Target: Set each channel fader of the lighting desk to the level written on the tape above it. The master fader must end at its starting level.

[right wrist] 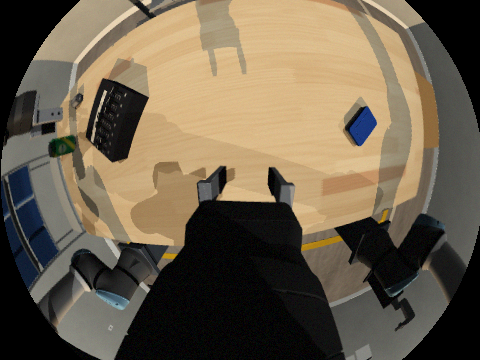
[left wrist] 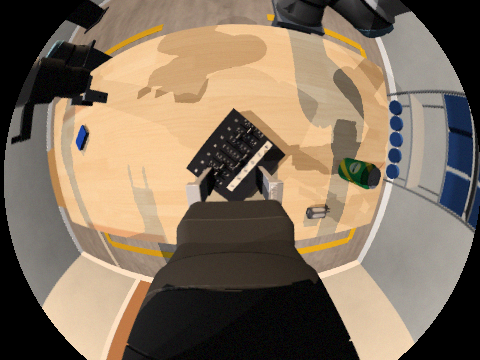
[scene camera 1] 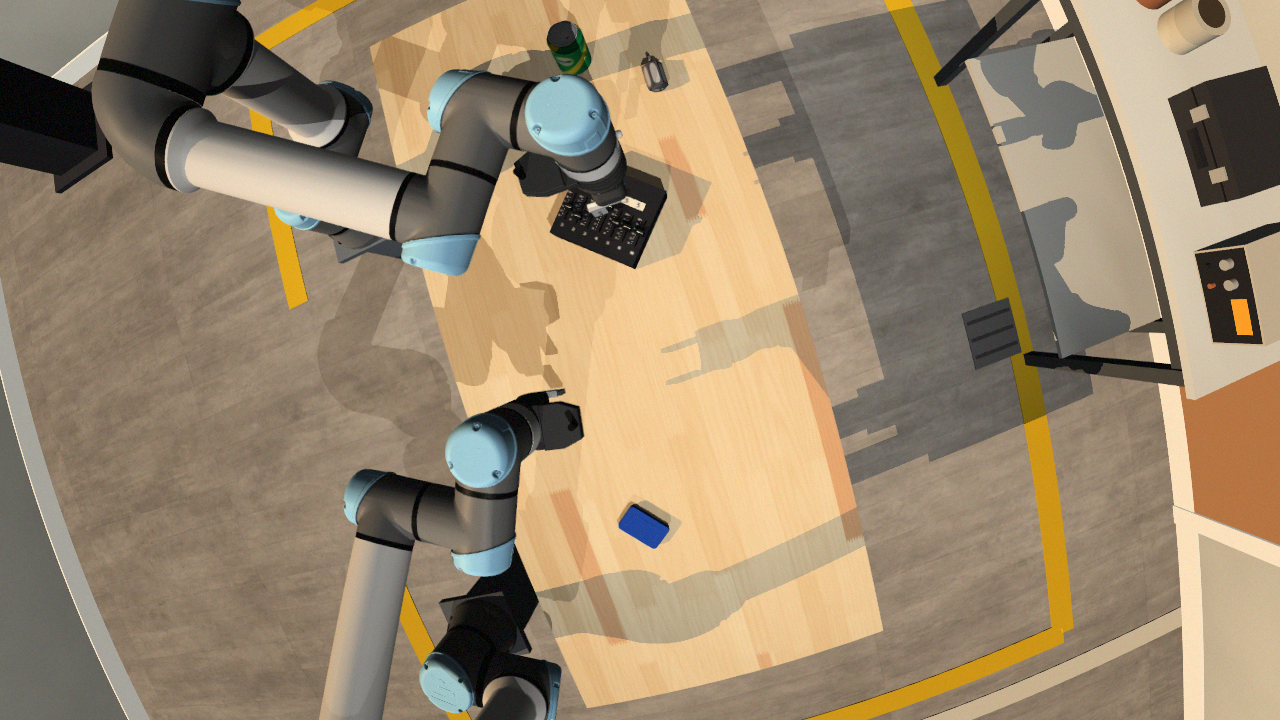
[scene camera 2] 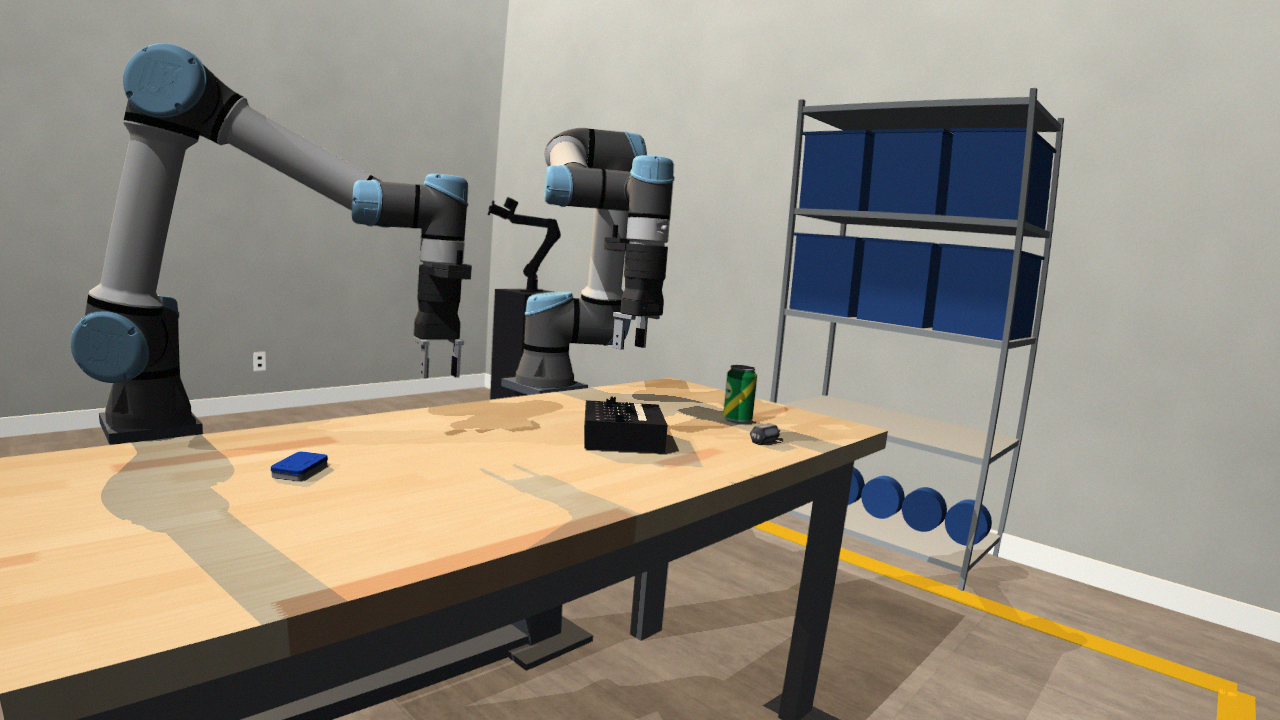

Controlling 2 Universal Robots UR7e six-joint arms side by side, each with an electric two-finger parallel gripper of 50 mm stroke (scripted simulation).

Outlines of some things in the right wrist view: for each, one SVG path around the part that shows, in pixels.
My right gripper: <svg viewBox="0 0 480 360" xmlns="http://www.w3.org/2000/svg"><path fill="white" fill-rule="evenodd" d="M197 181L199 207L193 212L188 223L185 224L184 247L181 248L181 251L177 253L177 256L171 263L168 263L161 269L155 283L153 283L147 296L145 296L143 304L140 305L135 319L129 325L128 335L125 335L123 341L121 341L115 360L345 360L344 352L341 352L343 351L343 345L341 345L339 332L337 332L335 319L333 319L323 285L321 285L319 277L308 267L304 256L301 255L303 228L301 228L299 220L297 220L295 213L292 211L296 185L287 183L275 167L269 167L268 187L271 195L275 196L276 201L216 200L219 193L221 195L221 192L223 192L225 184L227 184L227 165L225 167L220 165L207 180Z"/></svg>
A blue block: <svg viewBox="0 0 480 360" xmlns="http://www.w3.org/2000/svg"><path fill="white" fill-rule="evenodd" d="M368 107L361 107L351 123L345 128L345 132L348 133L353 144L357 145L357 147L361 147L364 144L364 141L368 139L368 136L371 135L371 132L377 125L375 116L372 115L371 109Z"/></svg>
